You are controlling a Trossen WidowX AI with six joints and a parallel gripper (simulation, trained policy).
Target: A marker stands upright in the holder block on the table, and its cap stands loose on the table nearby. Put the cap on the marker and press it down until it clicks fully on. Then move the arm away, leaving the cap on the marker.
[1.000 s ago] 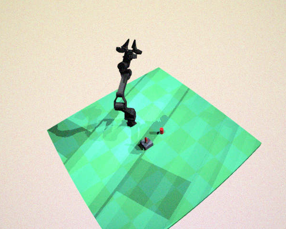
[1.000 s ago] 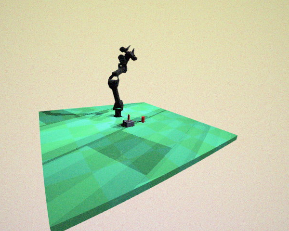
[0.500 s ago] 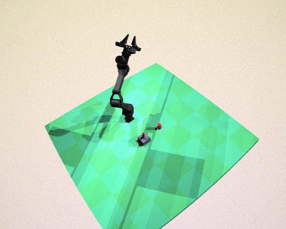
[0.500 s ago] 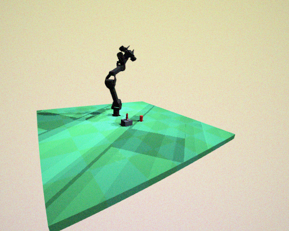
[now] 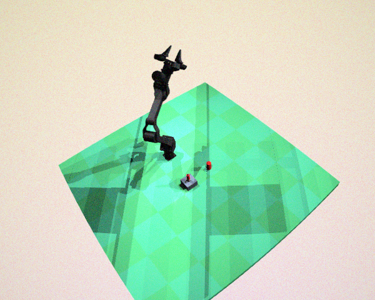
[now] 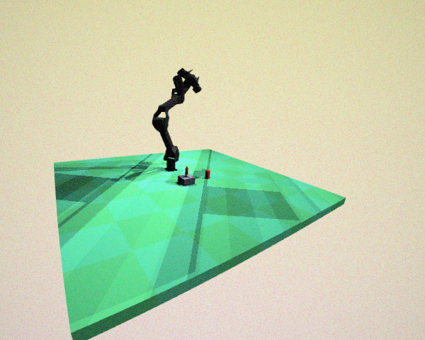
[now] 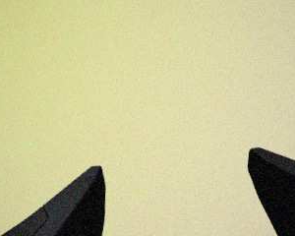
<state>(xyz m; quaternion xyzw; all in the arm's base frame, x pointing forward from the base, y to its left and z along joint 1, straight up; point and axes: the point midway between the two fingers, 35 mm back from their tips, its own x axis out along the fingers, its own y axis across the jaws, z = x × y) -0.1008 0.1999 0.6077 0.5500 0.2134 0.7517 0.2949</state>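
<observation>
The red cap lies 61 cm below my gripper tip, 35 cm ahead of it and 10 cm to the right of it. The rest, counted from my gripper tip: red marker (56 cm below, 36 cm ahead, 26 cm to the right); then grey holder block (61 cm below, 36 cm ahead, 26 cm to the right).
</observation>
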